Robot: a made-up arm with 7 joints.
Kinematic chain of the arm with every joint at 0, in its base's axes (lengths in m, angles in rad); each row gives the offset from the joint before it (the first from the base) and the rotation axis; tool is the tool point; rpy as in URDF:
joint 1: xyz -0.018 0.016 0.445 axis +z
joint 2: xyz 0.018 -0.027 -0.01 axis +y
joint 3: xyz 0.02 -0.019 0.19 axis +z
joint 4: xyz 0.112 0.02 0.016 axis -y
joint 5: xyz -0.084 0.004 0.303 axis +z
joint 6: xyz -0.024 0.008 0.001 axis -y
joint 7: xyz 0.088 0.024 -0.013 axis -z
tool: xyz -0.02 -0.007 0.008 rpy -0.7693 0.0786 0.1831
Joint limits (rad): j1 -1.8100..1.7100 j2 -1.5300..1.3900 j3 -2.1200..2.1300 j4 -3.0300..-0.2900 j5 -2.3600..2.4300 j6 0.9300..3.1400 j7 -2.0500..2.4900
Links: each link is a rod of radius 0.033 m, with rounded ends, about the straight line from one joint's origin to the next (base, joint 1, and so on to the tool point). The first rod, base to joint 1, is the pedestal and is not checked.
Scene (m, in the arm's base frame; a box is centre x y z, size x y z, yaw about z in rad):
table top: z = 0
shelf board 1: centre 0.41 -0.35 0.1 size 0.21 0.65 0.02 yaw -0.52
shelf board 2: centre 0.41 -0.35 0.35 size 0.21 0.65 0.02 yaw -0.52
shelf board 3: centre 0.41 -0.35 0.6 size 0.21 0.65 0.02 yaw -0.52
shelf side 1: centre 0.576 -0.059 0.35 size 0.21 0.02 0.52 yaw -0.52
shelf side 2: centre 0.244 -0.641 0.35 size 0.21 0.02 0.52 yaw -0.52
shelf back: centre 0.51 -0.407 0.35 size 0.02 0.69 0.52 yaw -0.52
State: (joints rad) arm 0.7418 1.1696 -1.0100 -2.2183 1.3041 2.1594 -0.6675
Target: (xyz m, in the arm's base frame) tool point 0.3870 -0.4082 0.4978
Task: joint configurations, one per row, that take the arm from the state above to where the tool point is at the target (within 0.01 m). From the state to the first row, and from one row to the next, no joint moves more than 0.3 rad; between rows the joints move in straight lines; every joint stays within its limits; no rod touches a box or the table.
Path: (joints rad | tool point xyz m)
1: 0.5003 1.2140 -1.1284 -2.4960 1.2276 2.0731 -0.9487 | 0.2454 -0.3503 0.2573
2: 0.2589 1.2584 -1.2469 -2.7738 1.1511 1.9868 -1.2299 | 0.0302 -0.3785 0.2921
3: 0.4637 1.2350 -1.4255 -2.7691 1.2798 2.1291 -1.0495 | 0.1004 -0.3745 0.3652
4: 0.6686 1.2115 -1.6041 -2.7643 1.4085 2.2714 -0.8691 | 0.1578 -0.3450 0.4352
5: 0.8734 1.1881 -1.7827 -2.7596 1.5372 2.4136 -0.6887 | 0.1960 -0.2988 0.4978
6: 0.7118 1.1221 -1.6672 -2.4719 1.4430 2.3349 -0.6920 | 0.2661 -0.3476 0.4907
7: 0.5503 1.0562 -1.5517 -2.1842 1.3487 2.2562 -0.6953 | 0.3310 -0.3841 0.4874
8: 0.3887 0.9902 -1.4362 -1.8965 1.2544 2.1774 -0.6985 | 0.3870 -0.4082 0.4978

